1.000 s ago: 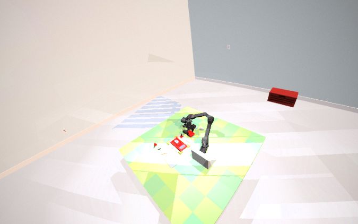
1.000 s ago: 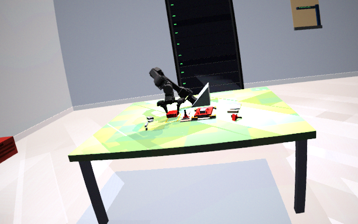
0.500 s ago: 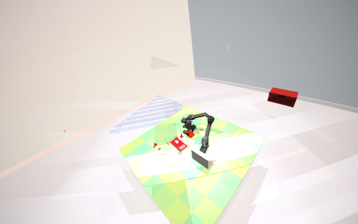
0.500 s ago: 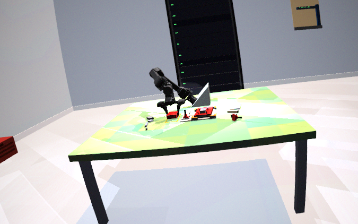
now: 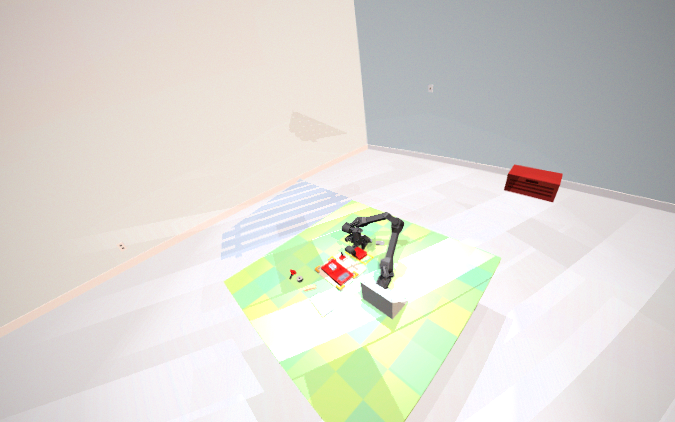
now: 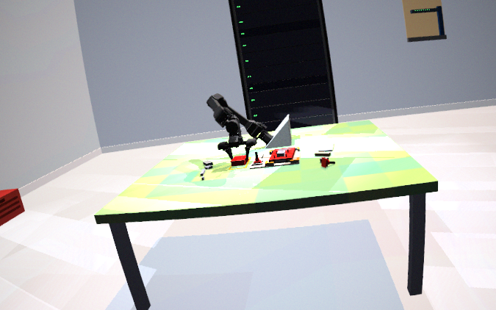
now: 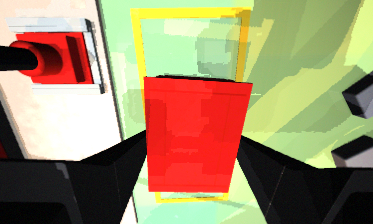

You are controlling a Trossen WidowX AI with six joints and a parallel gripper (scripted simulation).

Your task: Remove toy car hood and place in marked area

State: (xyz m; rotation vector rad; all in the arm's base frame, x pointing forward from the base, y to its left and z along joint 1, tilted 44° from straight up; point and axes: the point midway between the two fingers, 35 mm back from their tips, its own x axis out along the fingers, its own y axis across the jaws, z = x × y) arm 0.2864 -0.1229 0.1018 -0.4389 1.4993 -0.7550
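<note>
Right now my gripper tip is 1 cm below the red hood.
</note>
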